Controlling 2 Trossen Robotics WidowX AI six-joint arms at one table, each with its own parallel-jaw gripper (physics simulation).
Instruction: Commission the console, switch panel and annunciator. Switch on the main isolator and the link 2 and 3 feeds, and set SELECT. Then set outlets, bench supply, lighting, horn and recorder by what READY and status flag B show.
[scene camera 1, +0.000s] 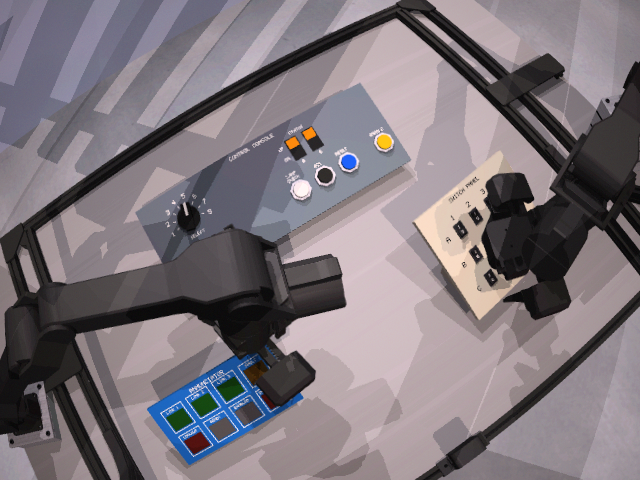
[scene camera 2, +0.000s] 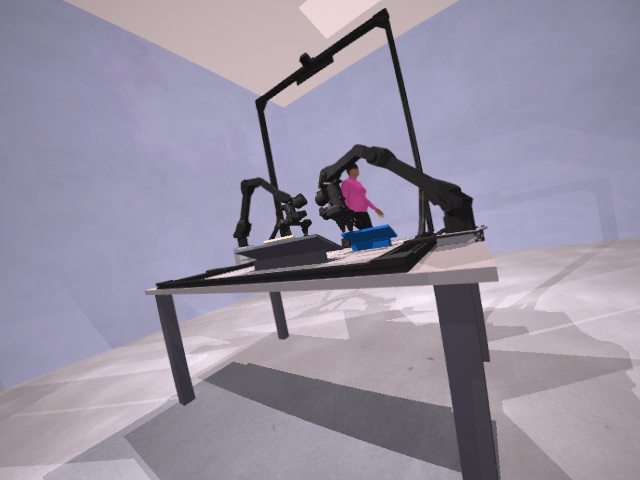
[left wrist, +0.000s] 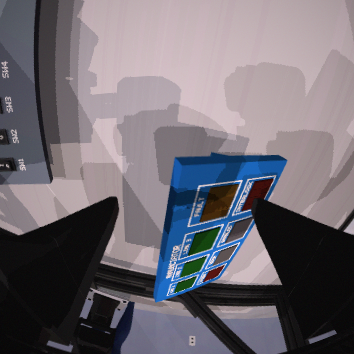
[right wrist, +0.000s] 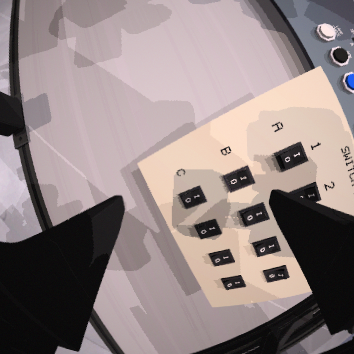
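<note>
The grey control console has its SELECT knob pointing near 5. Both status flags, A and B, show orange in their upper halves. The blue annunciator shows dark green LINK 1, 2 and 3 windows, a brown FAULT window and a grey READY window. My left gripper is open and empty above its FAULT end. My right gripper is open and empty over the cream switch panel. One right finger hides A3 and A4 and partly covers A2.
White, black, blue and yellow buttons are on the console. My left arm covers its lower-left part. Console switches SW1 and SW2 show at the left wrist view's edge. A black frame surrounds the table. A person stands behind it.
</note>
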